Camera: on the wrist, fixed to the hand. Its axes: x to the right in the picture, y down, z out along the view.
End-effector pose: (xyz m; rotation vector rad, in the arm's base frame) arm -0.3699 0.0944 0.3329 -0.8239 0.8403 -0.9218
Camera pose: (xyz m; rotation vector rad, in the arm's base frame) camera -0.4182 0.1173 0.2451 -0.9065 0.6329 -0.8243
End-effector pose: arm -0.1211 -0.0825 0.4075 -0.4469 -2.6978 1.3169
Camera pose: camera -0.0744 0.0087 0.4001 0.2793 2.7085 -1.3796
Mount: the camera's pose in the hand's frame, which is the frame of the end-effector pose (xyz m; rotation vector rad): -0.0162 0.0689 -0.0745 0.0106 -0.2275 -0.0118
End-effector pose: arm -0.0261 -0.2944 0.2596 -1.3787 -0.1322 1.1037
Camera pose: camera -0.0231 -0.3713 0.1916 -1.2384 -0.2985 1.2475
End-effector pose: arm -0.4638 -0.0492 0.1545 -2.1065 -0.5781 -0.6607
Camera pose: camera -0.4529 -0.1507 0.1427 -2.1850 -0.7175 -0.4255
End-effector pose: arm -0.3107 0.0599 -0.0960 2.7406 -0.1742 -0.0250
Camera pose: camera -0.3318 0.0274 -0.0008 2.7440 -0.2211 -0.3407
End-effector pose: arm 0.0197 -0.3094 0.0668 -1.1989 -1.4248 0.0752
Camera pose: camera 0.1138 -0.3312 0.0317 -1.2020 -1.6269 0.2165
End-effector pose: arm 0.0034 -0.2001 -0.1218 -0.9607 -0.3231 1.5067
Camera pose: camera 0.0078 -0.2536 -0.2094 -0.7784 -0.4823 1.6084
